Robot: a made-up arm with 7 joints.
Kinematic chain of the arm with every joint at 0, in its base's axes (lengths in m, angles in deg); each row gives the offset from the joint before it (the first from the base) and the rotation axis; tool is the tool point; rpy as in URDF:
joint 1: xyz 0 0 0.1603 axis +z
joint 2: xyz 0 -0.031 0.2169 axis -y
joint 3: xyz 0 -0.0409 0.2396 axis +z
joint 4: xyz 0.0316 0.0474 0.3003 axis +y
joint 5: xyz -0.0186 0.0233 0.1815 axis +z
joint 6: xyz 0 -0.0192 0.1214 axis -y
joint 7: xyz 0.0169 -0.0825 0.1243 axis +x
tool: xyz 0 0 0 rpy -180 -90 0
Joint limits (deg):
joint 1: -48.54..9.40
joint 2: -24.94..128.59
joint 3: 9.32..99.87
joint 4: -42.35..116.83
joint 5: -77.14..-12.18
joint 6: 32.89..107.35
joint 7: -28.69..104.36
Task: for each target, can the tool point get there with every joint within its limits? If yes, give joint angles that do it. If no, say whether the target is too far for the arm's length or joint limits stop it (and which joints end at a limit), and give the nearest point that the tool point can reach.
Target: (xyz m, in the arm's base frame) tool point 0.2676 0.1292 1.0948
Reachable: yes | joints -43.79 -7.78 75.20 88.91 -43.84 93.59 34.10
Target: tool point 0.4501 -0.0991 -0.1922
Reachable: no: joint limits stop it (at a limit: joint 1, joint 2, joint 3, joint 4, joint 5) | nearest point 0.0734 0.4007 -0.1085 | short by 0.631 m
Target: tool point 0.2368 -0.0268 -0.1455
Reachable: no: joint limits stop it (at a limit: joint 1, joint 2, joint 3, joint 4, joint 5) | nearest point 0.0502 0.3890 -0.1243 | short by 0.456 m
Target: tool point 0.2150 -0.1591 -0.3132
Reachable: no: joint limits stop it (at a limit: joint 1, joint 2, joint 4) | nearest point -0.2806 -0.1766 -0.2613 | short by 0.499 m
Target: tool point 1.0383 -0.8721 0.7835
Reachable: no: too far | nearest point 0.5218 -0.4383 0.8293 | short by 0.676 m
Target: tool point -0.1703 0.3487 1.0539
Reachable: yes | joints -11.35 33.19 56.33 90.88 -43.83 60.67 56.05
